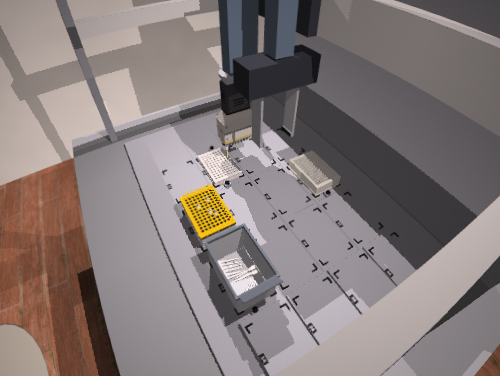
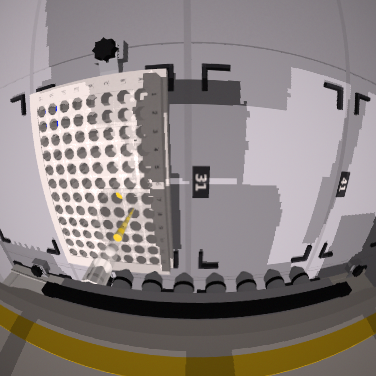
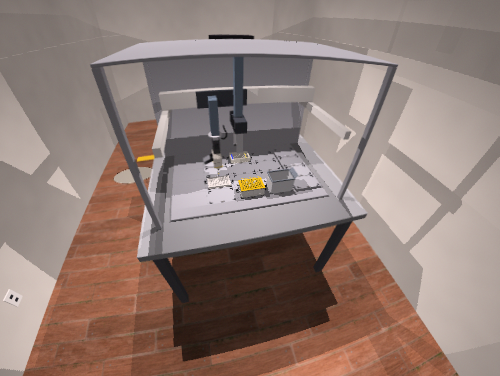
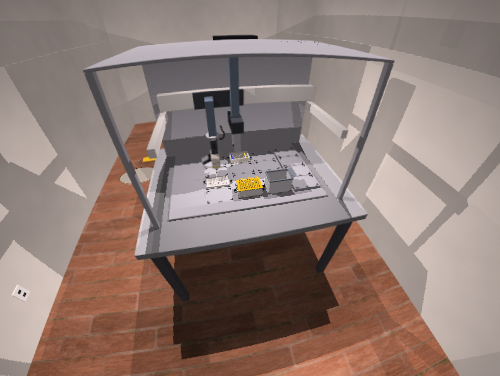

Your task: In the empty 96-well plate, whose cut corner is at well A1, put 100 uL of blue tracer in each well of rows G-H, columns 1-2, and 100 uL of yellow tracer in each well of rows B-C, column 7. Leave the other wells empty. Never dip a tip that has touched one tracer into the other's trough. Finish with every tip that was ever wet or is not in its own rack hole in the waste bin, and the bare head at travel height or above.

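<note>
The 96-well plate (image 1: 229, 180) (image 2: 157, 125) shows blue slivers in two wells, apparently G1 and G2, and yellow in one well, apparently C7. The pipetting head (image 1: 235, 125) is low over it. One tip (image 1: 228, 151) (image 2: 125, 224) with yellow liquid hangs from an end nozzle, its point around B7-B8; whether it is inside a well is unclear. The other nozzles are bare. The tracer trough block (image 1: 315, 175) (image 3: 239, 158) has blue at its left end and yellow at its right. The waste bin (image 1: 261, 291) holds several pale tips. My parked plate gripper (image 1: 275, 139) is open, its fingers apart and empty.
The yellow tip rack (image 1: 218, 231) (image 3: 252, 190) (image 4: 250, 190) stands between the plate and the bin, with a few pale spots among its holes. Black corner brackets mark the deck positions. The enclosure's posts and side rails surround the deck.
</note>
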